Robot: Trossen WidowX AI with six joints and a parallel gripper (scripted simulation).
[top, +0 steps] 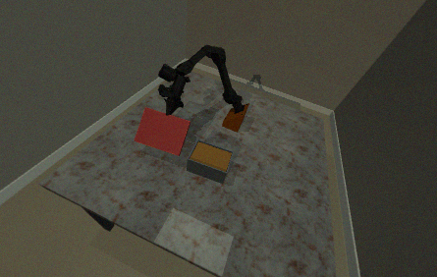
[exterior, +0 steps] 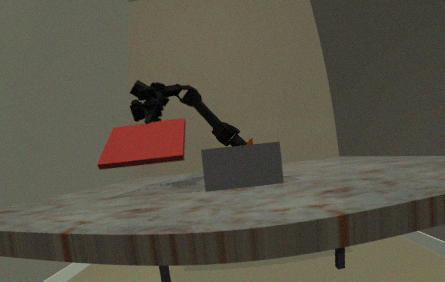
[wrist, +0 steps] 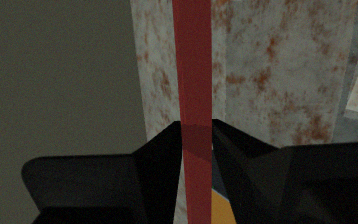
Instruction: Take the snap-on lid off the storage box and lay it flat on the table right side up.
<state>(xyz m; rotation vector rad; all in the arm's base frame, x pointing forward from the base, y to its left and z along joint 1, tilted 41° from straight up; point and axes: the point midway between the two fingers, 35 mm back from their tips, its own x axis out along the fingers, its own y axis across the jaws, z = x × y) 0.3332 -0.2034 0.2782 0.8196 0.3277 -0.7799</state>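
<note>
The red lid is 6 cm ahead of my gripper tip and 5 cm below it. The rest, counted from my gripper tip: grey-blue storage box 8 cm ahead, 27 cm to the left, 15 cm below.
</note>
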